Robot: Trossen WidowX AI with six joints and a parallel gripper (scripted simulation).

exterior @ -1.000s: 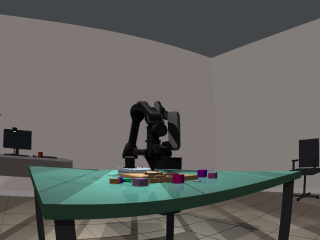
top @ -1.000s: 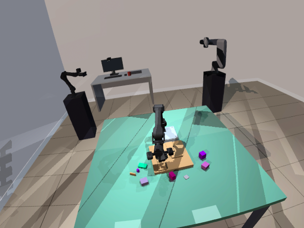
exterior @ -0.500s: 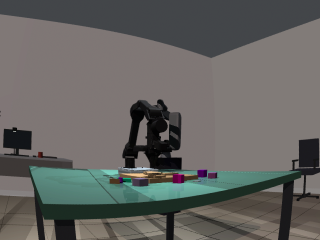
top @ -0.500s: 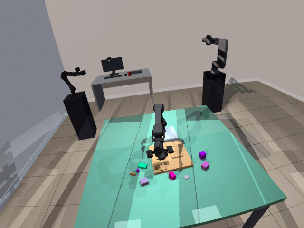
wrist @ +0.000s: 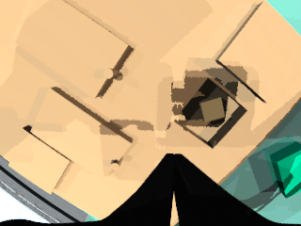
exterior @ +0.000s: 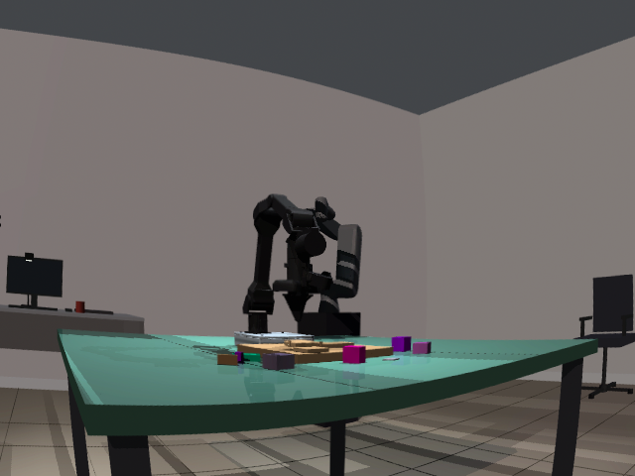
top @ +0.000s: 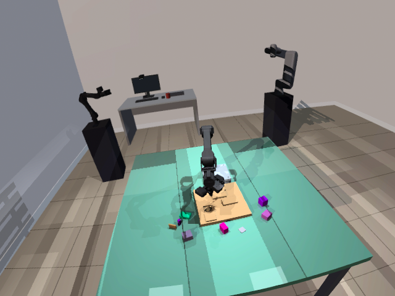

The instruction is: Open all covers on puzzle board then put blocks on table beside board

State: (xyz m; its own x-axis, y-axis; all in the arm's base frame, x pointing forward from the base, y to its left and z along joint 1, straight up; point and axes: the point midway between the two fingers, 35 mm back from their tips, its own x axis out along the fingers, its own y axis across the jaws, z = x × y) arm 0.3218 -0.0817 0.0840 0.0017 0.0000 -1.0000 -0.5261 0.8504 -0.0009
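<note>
My gripper tip is 10 mm past the tan puzzle board, 30 mm to the right of it and 70 mm above it. The rest, counted from my gripper tip: small purple block: 70 mm ahead, 210 mm to the right, 80 mm below; magenta block: 190 mm ahead, 20 mm to the left, 70 mm below; green block: 30 mm ahead, 170 mm to the right, 80 mm below.
</note>
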